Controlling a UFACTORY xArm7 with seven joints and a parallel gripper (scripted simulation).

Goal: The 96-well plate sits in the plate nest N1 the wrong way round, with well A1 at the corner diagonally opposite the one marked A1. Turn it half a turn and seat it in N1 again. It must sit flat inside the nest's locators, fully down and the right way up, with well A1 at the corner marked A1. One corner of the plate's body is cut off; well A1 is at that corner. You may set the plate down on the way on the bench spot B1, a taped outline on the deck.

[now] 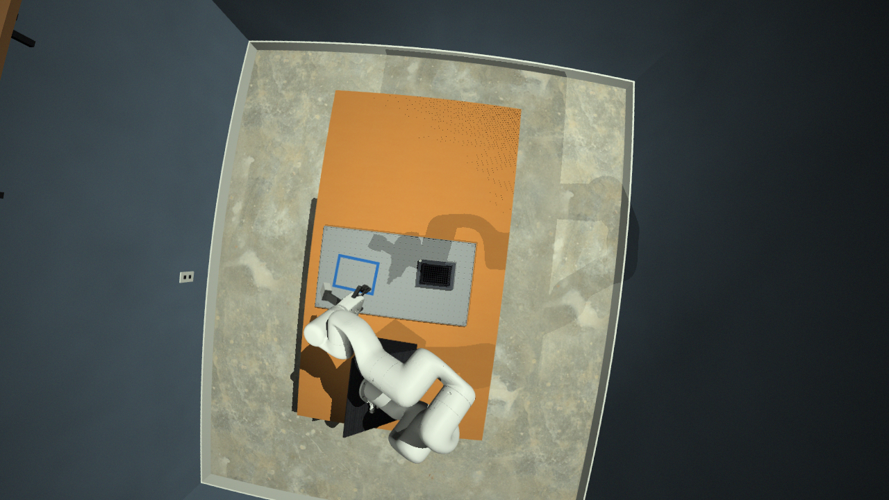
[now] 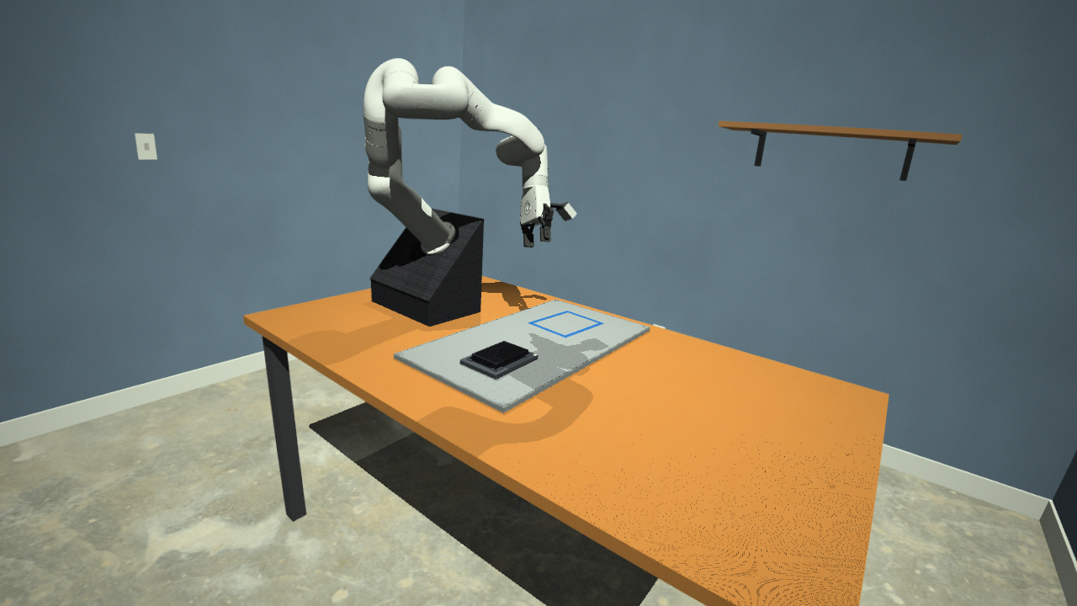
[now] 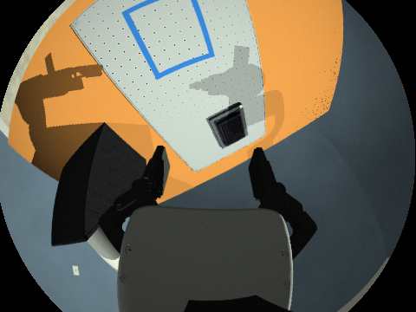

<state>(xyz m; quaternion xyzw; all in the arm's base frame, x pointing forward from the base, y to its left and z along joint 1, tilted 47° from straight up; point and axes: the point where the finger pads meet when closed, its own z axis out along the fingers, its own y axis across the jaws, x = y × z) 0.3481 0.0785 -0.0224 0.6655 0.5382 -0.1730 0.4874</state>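
Right now the black 96-well plate is 10 cm ahead of my hand, 25 cm to the right of it and 24 cm below it. From my hand the other things lie so: dark plate nest N1: 10 cm ahead, 25 cm to the right, 26 cm below; then white A1 mark: 16 cm ahead, 17 cm to the right, 25 cm below.
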